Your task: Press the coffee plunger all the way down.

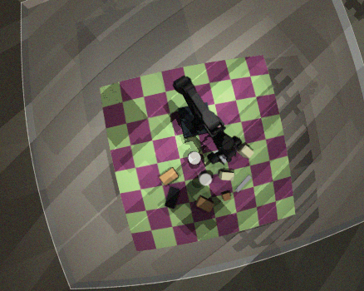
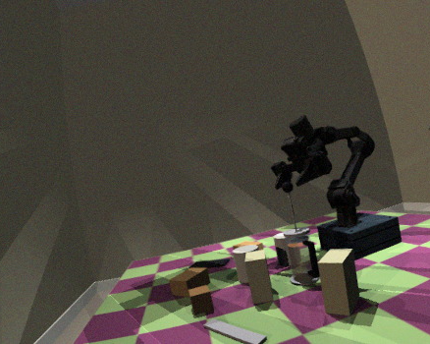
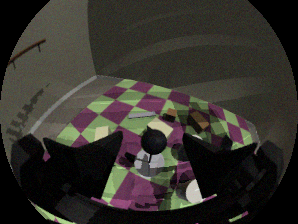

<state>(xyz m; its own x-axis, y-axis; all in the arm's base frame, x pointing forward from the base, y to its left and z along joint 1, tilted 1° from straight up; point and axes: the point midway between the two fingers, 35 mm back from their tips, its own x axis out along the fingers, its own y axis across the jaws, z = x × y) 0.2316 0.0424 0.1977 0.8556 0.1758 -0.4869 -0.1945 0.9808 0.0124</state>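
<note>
My gripper tip is now 10 mm to the right of the coffee press and 130 mm above it. From my gripper tip the other things lie so: grey bar: 260 mm ahead, 90 mm to the left, 260 mm below; then black slab: 130 mm ahead, 420 mm to the right, 260 mm below.
</note>
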